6 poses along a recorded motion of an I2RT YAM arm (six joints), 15 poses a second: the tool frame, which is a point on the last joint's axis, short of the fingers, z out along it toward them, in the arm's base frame.
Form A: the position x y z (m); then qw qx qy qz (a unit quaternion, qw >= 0).
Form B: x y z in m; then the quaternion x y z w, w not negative. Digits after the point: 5 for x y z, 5 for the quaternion.
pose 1, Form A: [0.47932, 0.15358, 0.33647, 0.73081, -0.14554, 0.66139, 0.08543]
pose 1, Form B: [0.47932, 0.15358, 0.33647, -0.14554, 0.66139, 0.08543, 0.73081]
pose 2, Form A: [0.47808, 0.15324, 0.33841, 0.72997, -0.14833, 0.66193, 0.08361]
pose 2, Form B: [0.47808, 0.15324, 0.33841, -0.14833, 0.66193, 0.08361, 0.72997]
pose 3, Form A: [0.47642, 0.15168, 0.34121, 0.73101, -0.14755, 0.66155, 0.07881]
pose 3, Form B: [0.47642, 0.15168, 0.34121, -0.14755, 0.66155, 0.07881, 0.73101]
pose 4, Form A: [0.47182, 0.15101, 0.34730, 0.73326, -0.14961, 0.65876, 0.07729]
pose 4, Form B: [0.47182, 0.15101, 0.34730, -0.14961, 0.65876, 0.07729, 0.73326]
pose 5, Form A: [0.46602, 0.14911, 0.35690, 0.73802, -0.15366, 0.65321, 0.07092]
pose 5, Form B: [0.46602, 0.14911, 0.35690, -0.15366, 0.65321, 0.07092, 0.73802]
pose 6, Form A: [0.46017, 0.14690, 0.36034, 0.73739, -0.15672, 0.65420, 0.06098]
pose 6, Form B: [0.46017, 0.14690, 0.36034, -0.15672, 0.65420, 0.06098, 0.73739]
